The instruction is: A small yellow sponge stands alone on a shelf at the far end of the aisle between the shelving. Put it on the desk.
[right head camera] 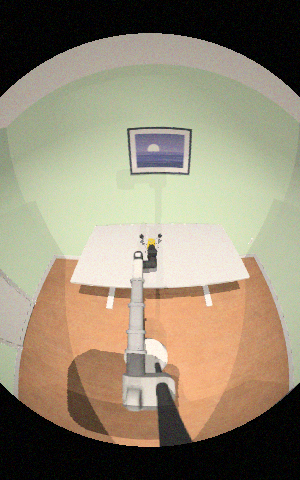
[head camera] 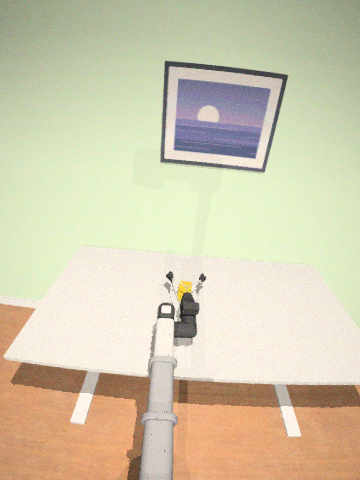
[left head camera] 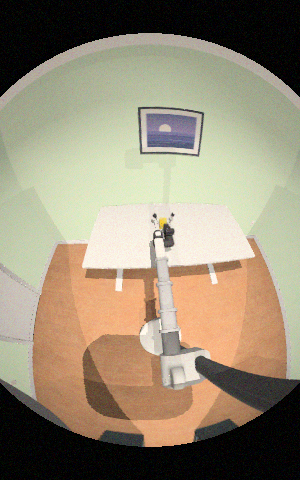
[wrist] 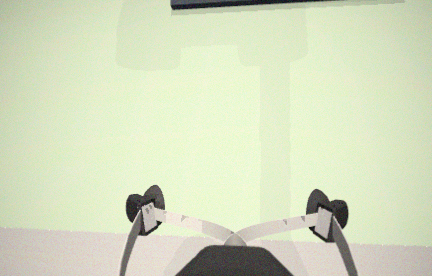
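Where they show: gripper, fingertip midpoint: (right head camera: 150, 233) (head camera: 186, 273) (left head camera: 162, 212) (wrist: 234, 203); robot's base at its link origin: (right head camera: 146, 355) (left head camera: 159, 335).
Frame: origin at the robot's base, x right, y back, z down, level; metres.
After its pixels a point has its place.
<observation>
The small yellow sponge (head camera: 184, 288) @[y -0.931, x 0.083, z -0.738 m] (left head camera: 163, 221) @[y -0.927, x 0.093, z -0.738 m] (right head camera: 151, 242) rests on the white desk (head camera: 115, 310) @[y -0.804, x -0.230, z -0.693 m] (left head camera: 115, 240) @[y -0.782, x -0.330, z -0.693 m] (right head camera: 110, 260) @[y -0.767, x -0.263, z -0.693 m] (wrist: 60, 255) @[y -1.147, x -0.235, z -0.693 m], near the middle of its top; the gripper's wrist and fingers partly cover it in the head views. My gripper (head camera: 186, 276) @[y -0.928, x 0.082, z -0.836 m] (left head camera: 163, 215) @[y -0.928, x 0.082, z -0.836 m] (right head camera: 150, 236) @[y -0.928, x 0.082, z -0.836 m] (wrist: 234, 204) @[y -0.928, x 0.082, z -0.836 m] is open, its fingers wide apart and empty, above the desk top and over the sponge. The fingertips cast shadows on the desk apart from them. The sponge does not show in the wrist view.
A framed picture (head camera: 220, 120) @[y -1.296, x 0.194, z -1.471 m] (left head camera: 171, 131) @[y -1.296, x 0.193, z -1.461 m] (right head camera: 159, 151) @[y -1.296, x 0.189, z -1.456 m] hangs on the green wall (head camera: 75, 175) @[y -1.352, x -0.560, z -1.133 m] behind the desk. The telescoping arm (head camera: 161, 395) @[y -0.349, x 0.002, z -0.935 m] (left head camera: 166, 295) @[y -0.239, x 0.003, z -0.938 m] (right head camera: 136, 310) @[y -0.270, x 0.006, z -0.938 m] reaches over the desk's front edge. White desk legs (head camera: 85, 397) stand on the wooden floor (head camera: 35, 430) @[y -0.515, x -0.677, z 0.027 m].
</observation>
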